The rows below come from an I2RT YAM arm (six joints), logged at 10 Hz.
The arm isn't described. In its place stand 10 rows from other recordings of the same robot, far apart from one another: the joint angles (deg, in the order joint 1, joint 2, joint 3, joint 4, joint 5, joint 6), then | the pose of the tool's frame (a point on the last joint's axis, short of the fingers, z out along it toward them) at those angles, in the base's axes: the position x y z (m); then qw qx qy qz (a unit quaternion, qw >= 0).
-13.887, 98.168, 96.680, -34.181, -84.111, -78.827 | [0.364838, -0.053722, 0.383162, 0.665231, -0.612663, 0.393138, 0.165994]
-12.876, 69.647, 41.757, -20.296, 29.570, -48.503 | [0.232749, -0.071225, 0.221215, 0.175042, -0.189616, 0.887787, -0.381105]
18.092, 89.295, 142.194, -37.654, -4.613, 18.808 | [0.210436, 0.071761, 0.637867, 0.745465, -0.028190, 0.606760, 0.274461]
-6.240, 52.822, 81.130, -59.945, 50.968, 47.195 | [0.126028, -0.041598, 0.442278, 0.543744, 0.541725, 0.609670, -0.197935]
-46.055, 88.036, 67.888, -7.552, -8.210, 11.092 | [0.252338, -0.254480, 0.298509, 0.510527, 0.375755, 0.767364, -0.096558]
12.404, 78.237, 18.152, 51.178, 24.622, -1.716 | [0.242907, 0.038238, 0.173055, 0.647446, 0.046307, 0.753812, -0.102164]
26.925, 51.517, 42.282, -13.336, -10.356, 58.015 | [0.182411, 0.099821, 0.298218, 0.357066, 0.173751, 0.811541, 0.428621]
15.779, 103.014, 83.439, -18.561, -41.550, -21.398 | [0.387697, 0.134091, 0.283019, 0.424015, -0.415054, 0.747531, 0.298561]
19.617, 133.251, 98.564, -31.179, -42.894, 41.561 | [0.441569, 0.183108, 0.124364, 0.014453, -0.098194, -0.908101, -0.406820]
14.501, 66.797, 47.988, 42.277, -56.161, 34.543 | [0.237836, 0.092056, 0.371316, 0.564006, -0.303360, 0.545061, 0.541090]
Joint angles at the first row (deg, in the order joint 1, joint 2, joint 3, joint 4, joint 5, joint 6):
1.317, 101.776, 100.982, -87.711, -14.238, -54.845
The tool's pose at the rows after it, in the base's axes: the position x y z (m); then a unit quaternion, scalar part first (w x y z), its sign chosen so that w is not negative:
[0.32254, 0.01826, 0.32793, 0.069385, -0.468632, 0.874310, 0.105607]
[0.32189, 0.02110, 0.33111, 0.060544, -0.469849, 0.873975, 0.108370]
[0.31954, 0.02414, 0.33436, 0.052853, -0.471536, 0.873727, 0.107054]
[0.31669, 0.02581, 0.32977, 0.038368, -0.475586, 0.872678, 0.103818]
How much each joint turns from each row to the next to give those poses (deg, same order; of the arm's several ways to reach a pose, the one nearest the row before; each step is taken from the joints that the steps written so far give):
0.351, 0.438, 2.365, -1.670, -0.177, 0.352
0.527, 0.528, 1.417, -1.847, 0.175, 0.262
0.616, 0.003, 0.793, -1.406, 0.527, 0.354
0.441, -0.351, -1.488, -0.179, 1.054, -0.175

